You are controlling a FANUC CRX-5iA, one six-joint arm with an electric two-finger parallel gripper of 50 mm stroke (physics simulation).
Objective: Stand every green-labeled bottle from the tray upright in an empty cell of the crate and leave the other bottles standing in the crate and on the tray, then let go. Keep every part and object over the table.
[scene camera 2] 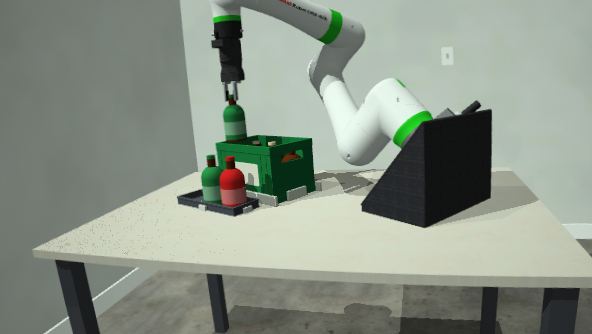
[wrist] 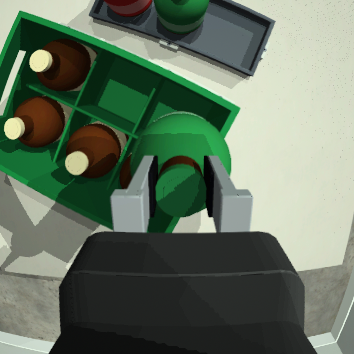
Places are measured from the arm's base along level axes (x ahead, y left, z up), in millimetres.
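Where they show: gripper, fingertip midpoint: (scene camera 2: pixel 231 100) (wrist: pixel 180 173); arm's base, link origin: (scene camera 2: pixel 432 151).
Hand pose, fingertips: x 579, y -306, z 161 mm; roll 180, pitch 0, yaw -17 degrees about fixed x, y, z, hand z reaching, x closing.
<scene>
Each offset is from my fingertips to the centre of the thing. "*": to the spot under its first point. Level surfaces: height alone.
My gripper (scene camera 2: pixel 231 95) (wrist: pixel 180 173) is shut on the neck of a green-labeled bottle @[dx -2, dy -7, dz -56 mm] (scene camera 2: pixel 234 120) (wrist: pixel 182 137). The bottle hangs upright, its base near the height of the crate's rim, over the crate's end near the tray. The green crate @[dx -48, dy +77, dz -224 mm] (scene camera 2: pixel 292 175) (wrist: pixel 130 62) holds several brown bottles with cream caps, such as one @[dx -127, dy +133, dz -226 mm] (wrist: pixel 67 65) in a corner cell. A middle cell in the tray-side row is empty; the held bottle hides much of the end cells. Another green bottle @[dx +53, dy +169, dz -229 mm] (scene camera 2: pixel 211 180) (wrist: pixel 181 11) and a red bottle @[dx -16, dy +224, dz -229 mm] (scene camera 2: pixel 233 181) (wrist: pixel 128 5) stand on the tray @[* dx +136, dy +162, dz -294 mm] (scene camera 2: pixel 190 201) (wrist: pixel 235 42).
Low light brackets @[* dx -198, dy +147, dz -295 mm] (scene camera 2: pixel 296 193) stand along the crate's foot. The tray stands close beside the crate's long side. The black wedge-shaped robot base (scene camera 2: pixel 455 170) stands on the table @[dz -312 mm] (scene camera 2: pixel 320 240) to the right in the scene view.
</scene>
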